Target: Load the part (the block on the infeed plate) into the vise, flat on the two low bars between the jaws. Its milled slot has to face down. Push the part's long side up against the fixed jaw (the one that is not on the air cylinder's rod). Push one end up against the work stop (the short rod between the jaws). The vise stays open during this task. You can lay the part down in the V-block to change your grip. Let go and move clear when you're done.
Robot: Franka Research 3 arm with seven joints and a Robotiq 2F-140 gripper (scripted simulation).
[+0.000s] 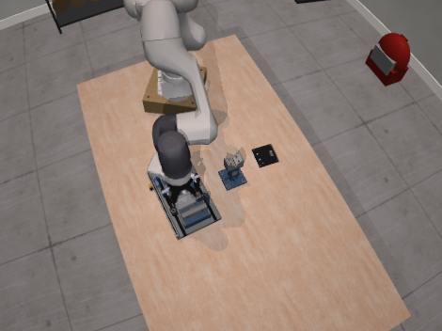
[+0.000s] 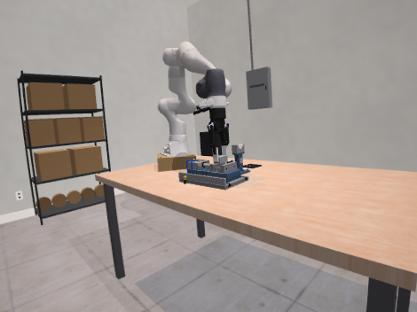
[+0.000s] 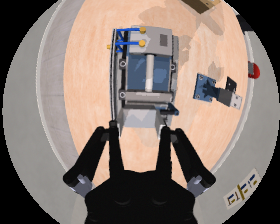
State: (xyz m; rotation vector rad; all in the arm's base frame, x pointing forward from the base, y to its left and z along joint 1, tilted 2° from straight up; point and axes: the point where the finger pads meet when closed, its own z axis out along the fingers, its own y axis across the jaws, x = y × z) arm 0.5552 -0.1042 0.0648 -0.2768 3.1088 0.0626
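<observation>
Right now my hand is 3 cm above the part. Also, from my hand: vise 10 cm below, 7 cm behind, 1 cm to the left; black infeed plate 39 cm to the left, 16 cm behind, 14 cm below.
</observation>
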